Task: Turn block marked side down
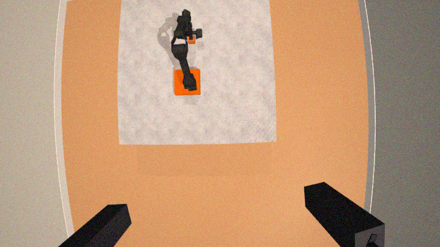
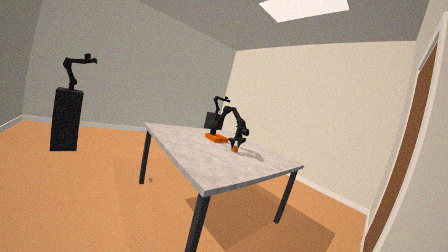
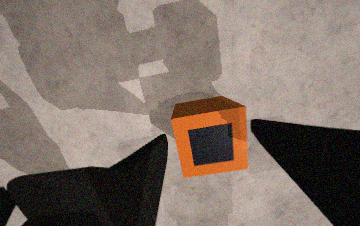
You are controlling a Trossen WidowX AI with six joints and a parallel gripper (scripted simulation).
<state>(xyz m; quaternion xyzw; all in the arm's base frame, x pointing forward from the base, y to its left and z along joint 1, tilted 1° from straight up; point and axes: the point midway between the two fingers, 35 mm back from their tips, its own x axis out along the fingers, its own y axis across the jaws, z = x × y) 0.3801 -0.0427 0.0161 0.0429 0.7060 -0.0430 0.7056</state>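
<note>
Right now my gripper tip is 1 cm below the block.
</note>
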